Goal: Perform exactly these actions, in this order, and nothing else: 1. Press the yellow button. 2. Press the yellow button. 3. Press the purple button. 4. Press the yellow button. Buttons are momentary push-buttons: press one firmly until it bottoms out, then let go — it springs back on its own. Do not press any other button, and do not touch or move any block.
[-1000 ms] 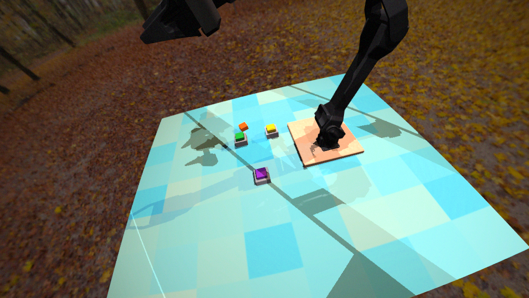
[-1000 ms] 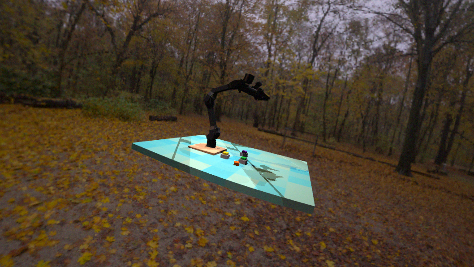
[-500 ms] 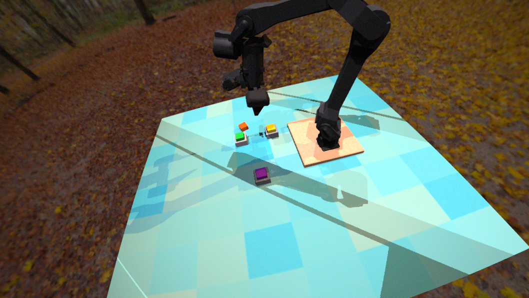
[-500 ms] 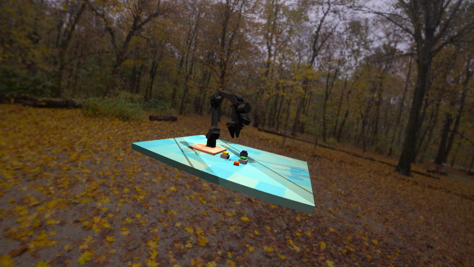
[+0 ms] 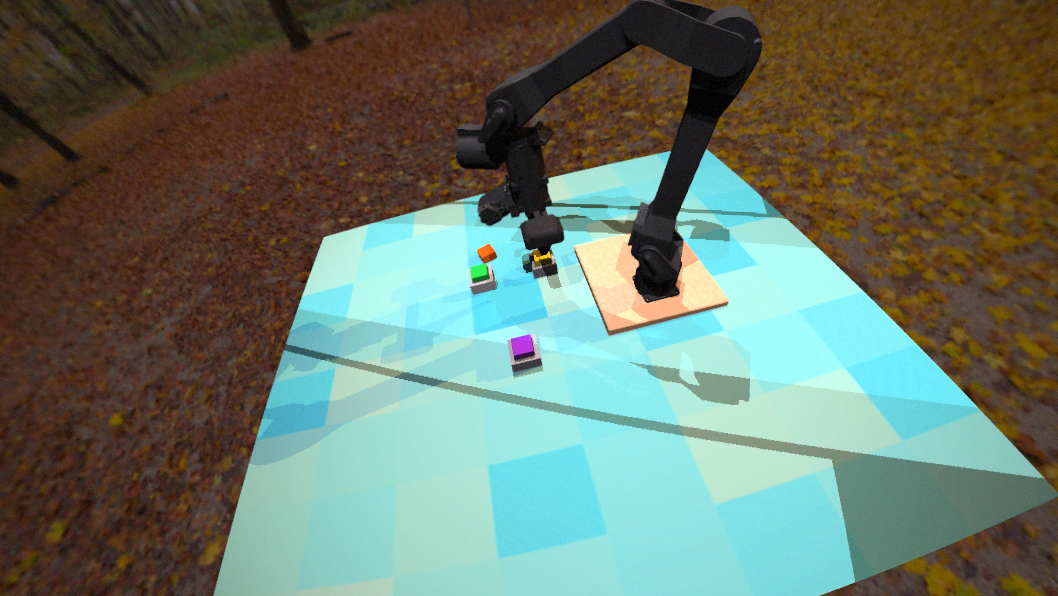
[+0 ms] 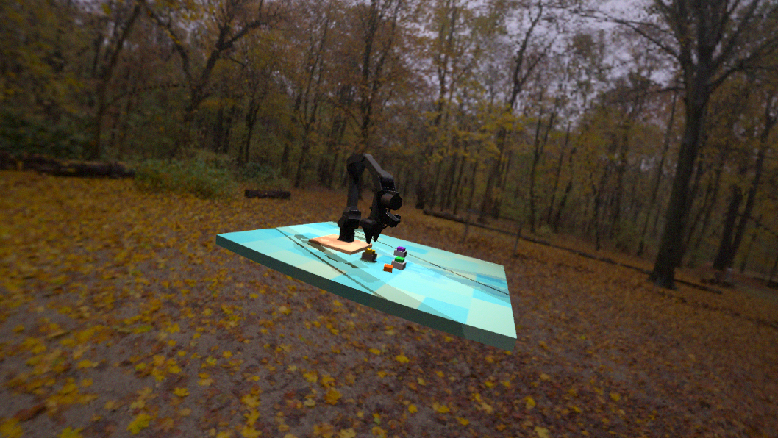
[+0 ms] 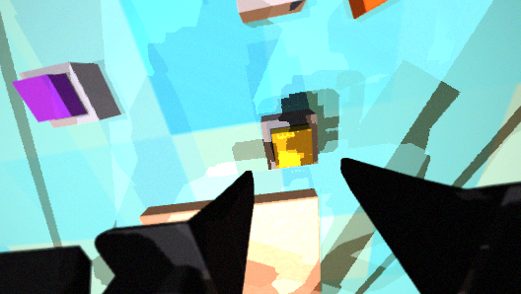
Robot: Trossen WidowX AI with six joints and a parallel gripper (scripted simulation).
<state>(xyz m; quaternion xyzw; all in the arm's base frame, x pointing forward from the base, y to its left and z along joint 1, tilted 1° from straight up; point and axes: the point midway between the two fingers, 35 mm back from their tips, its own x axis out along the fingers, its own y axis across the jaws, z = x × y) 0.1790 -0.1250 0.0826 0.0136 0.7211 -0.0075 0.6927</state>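
My gripper tip is 40 mm above the yellow button. From my gripper tip the other things lie so: purple button 190 mm to the left, 80 mm ahead, 40 mm below; then green button 130 mm ahead, 40 mm below; then orange block 110 mm ahead, 80 mm to the right, 60 mm below.
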